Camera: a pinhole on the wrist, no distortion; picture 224 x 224 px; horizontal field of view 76.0 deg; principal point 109.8 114.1 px. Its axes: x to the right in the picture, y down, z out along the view. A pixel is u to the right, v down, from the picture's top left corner.
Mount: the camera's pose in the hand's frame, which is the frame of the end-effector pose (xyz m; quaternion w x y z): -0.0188 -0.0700 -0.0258 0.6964 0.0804 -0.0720 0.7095
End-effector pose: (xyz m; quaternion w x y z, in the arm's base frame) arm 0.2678 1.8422 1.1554 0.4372 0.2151 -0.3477 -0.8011
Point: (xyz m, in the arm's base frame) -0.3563 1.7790 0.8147
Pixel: outside the picture
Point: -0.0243 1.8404 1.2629
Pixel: 134 30
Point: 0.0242 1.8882 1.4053
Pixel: 186 73
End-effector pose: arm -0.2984 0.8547 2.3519 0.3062 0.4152 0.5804 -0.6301
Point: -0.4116 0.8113 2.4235
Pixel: 55 110
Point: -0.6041 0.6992 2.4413
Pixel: 23 81
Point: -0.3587 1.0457 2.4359
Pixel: behind the camera
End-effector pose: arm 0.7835 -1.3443 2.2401 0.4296 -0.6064 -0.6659 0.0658
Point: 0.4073 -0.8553 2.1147
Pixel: 137 28
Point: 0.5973 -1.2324 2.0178
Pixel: 187 121
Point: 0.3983 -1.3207 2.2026
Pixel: 60 125
